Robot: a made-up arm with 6 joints.
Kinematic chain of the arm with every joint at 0, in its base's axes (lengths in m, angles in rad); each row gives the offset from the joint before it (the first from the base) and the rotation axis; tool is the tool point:
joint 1: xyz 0 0 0.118 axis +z
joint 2: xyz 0 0 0 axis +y
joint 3: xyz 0 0 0.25 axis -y
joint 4: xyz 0 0 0 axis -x
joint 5: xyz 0.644 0 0 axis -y
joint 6: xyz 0 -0.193 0 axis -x
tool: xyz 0 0 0
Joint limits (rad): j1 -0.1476..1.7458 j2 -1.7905..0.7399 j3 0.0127..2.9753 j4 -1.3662..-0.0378 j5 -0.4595..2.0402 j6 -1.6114..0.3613
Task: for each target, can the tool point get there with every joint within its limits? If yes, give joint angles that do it. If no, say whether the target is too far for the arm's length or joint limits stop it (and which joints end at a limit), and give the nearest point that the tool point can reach.
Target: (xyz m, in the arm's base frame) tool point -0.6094 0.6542 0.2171
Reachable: no: joint limits stop it (at a limit: joint 1, joint 4) | nearest point -0.0920 0.7457 0.2171 | short by 0.525 m
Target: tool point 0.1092 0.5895 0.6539
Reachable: yes | joints 1.5423 -0.0361 0.6652 -1.0720 0.5390 0.0013
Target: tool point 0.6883 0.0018 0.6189
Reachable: yes | joints 0.1208 0.2803 0.9471 -1.1367 1.0733 -0.6834
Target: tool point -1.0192 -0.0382 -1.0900
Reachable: no: too far | nearest point -0.6187 -0.0232 -0.4938 | short by 0.718 m
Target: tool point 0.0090 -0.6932 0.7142
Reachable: yes | joints 1.3162 -0.7647 1.7723 -0.3185 -0.1017 0.0420
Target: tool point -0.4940 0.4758 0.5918
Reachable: no: joint limits stop it (at a limit: joint 1, joint 2, joint 4) | nearest point -0.5868 0.0476 0.6402 | short by 0.441 m
